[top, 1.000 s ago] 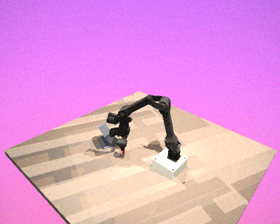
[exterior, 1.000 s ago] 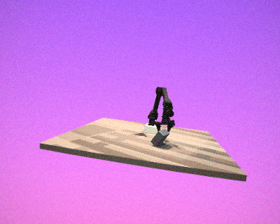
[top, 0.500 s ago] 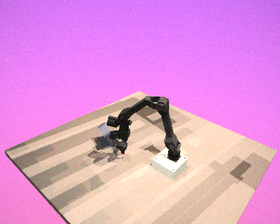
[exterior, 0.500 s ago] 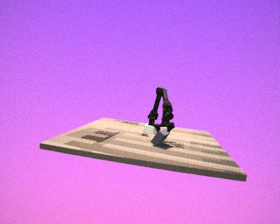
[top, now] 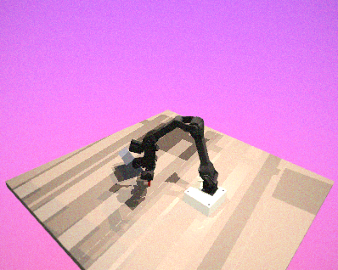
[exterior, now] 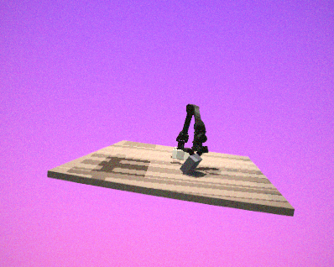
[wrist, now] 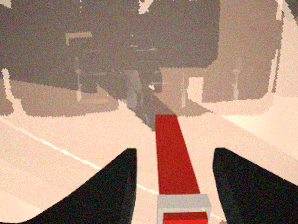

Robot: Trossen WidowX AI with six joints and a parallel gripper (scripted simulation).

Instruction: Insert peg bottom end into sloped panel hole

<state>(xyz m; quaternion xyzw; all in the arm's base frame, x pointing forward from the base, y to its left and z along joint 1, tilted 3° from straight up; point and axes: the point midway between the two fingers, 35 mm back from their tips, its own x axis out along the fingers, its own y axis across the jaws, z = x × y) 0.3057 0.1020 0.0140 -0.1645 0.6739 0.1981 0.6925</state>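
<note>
The grey sloped panel is 160 mm ahead of my gripper tip, 30 mm to the right of it and 20 mm above it. The rest, counted from my gripper tip: red square peg 20 mm above.
</note>
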